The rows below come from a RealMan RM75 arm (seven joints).
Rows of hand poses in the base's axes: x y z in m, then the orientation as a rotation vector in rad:
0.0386, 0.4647, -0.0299, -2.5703, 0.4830, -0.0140
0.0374, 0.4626, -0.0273, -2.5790, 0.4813, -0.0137
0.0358, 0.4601, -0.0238, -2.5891, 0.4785, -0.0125
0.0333, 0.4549, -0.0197, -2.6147, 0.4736, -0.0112
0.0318, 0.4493, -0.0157, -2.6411, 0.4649, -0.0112
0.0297, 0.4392, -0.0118, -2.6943, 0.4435, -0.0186
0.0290, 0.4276, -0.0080, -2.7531, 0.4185, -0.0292
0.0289, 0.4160, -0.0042, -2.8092, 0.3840, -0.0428
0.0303, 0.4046, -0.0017, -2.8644, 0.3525, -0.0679
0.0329, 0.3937, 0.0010, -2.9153, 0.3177, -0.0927
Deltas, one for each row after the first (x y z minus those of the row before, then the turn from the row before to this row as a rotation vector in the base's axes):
-0.0012, -0.0021, 0.0026, -0.0082, 0.0011, 0.0024
-0.0016, -0.0025, 0.0035, -0.0093, 0.0018, 0.0035
-0.0025, -0.0052, 0.0041, -0.0241, 0.0037, 0.0068
-0.0015, -0.0056, 0.0040, -0.0245, 0.0022, 0.0093
-0.0021, -0.0101, 0.0039, -0.0499, -0.0013, 0.0198
-0.0007, -0.0116, 0.0038, -0.0556, -0.0030, 0.0218
-0.0001, -0.0116, 0.0038, -0.0526, -0.0064, 0.0270
0.0014, -0.0114, 0.0025, -0.0538, -0.0134, 0.0230
0.0026, -0.0109, 0.0027, -0.0498, -0.0135, 0.0243

